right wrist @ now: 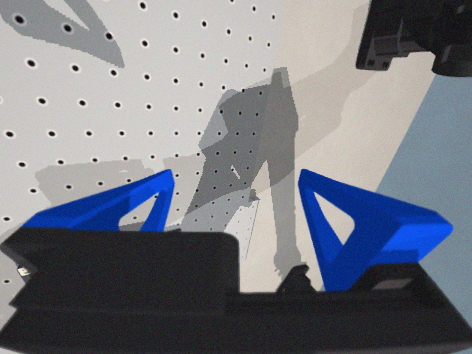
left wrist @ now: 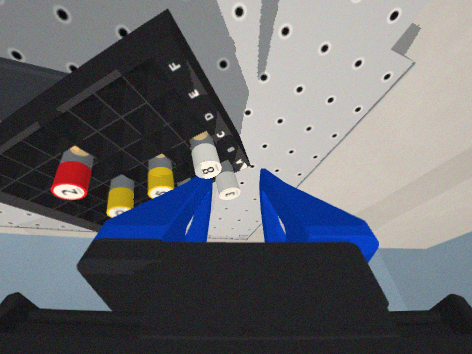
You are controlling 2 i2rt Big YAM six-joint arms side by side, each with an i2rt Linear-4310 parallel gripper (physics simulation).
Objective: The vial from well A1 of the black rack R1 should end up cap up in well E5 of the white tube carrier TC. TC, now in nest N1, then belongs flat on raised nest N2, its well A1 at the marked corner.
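Note:
The black rack (left wrist: pixel 150 35) fills the left of the left wrist view, row letters A to F along its right edge. A white-capped vial marked 3 (left wrist: pixel 229 186) stands at the letter A end. A white-capped vial marked 8 (left wrist: pixel 206 161) stands close to it and partly covers it. My left gripper (left wrist: pixel 235 177) is partly open with nothing gripped. Its fingertips point toward the A end, the left tip close to both caps in view; whether they touch is unclear. My right gripper (right wrist: pixel 236 176) is wide open and empty above the table edge. The white tube carrier and both nests do not show.
A red-capped vial (left wrist: pixel 72 175) and yellow-capped vials (left wrist: pixel 161 181) (left wrist: pixel 120 200) stand in the rack, left of my left fingers. A perforated light board (left wrist: pixel 310 70) (right wrist: pixel 160 115) lies below. Part of a black arm (right wrist: pixel 395 35) shows at the upper right of the right wrist view.

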